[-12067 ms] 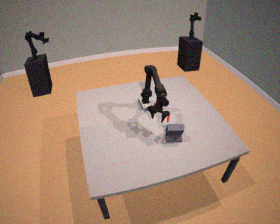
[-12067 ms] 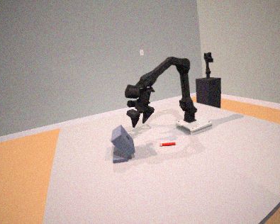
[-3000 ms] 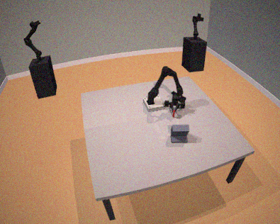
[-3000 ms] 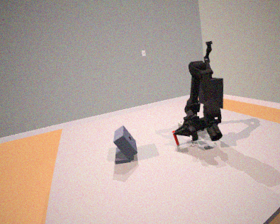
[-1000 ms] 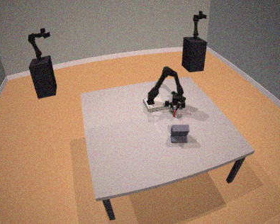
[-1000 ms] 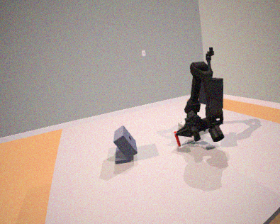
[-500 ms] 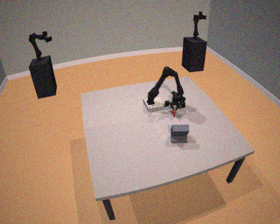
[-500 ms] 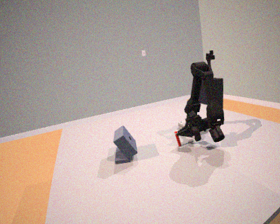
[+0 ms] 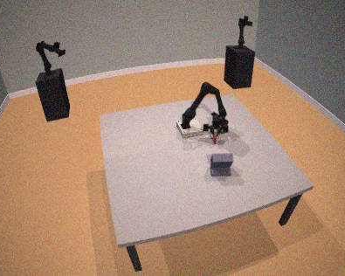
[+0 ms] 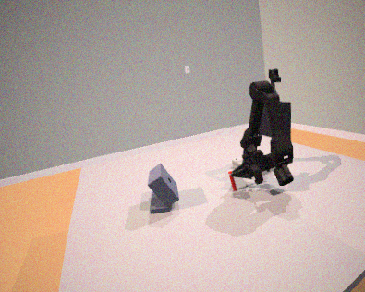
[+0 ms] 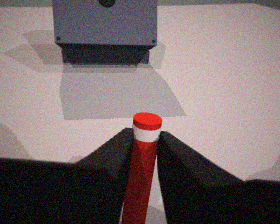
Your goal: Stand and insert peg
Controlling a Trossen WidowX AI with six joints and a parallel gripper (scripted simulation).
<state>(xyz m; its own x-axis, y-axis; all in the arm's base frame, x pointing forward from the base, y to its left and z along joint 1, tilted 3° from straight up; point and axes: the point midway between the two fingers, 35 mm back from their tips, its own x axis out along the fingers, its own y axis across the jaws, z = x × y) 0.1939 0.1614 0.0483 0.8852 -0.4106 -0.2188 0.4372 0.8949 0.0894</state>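
Right now the red peg is 10 mm below my gripper tip. Round my gripper tip: grey sloped panel (250 mm ahead, 70 mm to the right, 10 mm above).
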